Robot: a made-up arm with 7 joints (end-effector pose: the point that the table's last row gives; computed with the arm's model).
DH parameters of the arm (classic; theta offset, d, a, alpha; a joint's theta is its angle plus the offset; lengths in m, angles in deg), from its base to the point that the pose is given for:
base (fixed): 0 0 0 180
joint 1: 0 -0.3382 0 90
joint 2: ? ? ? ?
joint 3: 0 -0.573 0 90
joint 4: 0 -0.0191 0 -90
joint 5: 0 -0.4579 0 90
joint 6: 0 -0.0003 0 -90
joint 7: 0 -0.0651 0 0
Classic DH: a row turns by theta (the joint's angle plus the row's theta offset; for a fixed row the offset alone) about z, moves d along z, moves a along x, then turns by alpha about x.
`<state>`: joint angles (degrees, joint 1 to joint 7).
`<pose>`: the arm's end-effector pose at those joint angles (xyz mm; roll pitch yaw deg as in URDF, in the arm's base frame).
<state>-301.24 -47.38 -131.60 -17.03 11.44 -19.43 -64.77</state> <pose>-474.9 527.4 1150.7 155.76 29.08 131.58</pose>
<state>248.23 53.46 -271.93 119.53 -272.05 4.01 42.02</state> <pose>343.5 404.7 532.7 -28.61 -72.68 25.66</pose>
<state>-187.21 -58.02 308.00 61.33 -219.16 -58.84 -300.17</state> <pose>553.7 -285.3 971.7 -82.19 -7.36 -12.00</pose>
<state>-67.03 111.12 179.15 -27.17 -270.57 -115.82 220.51</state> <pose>366.0 734.9 -190.0 168.32 -71.75 150.85</pose>
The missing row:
joint 2: 0 -0.0136 0 -90
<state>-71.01 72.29 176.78 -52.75 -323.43 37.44 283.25</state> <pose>270.8 943.5 248.7 87.30 -39.62 5.11</pose>
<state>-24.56 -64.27 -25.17 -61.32 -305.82 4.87 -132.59</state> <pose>-741.2 -591.1 333.4 62.97 14.33 135.54</pose>
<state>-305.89 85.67 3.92 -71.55 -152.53 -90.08 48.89</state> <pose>405.8 -618.6 813.7 -77.57 -30.39 0.32</pose>
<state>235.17 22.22 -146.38 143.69 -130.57 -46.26 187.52</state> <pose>-78.3 -207.9 551.1 28.53 0.22 131.44</pose>
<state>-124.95 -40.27 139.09 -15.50 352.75 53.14 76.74</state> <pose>329.5 -559.5 1186.4 116.80 39.01 -97.14</pose>
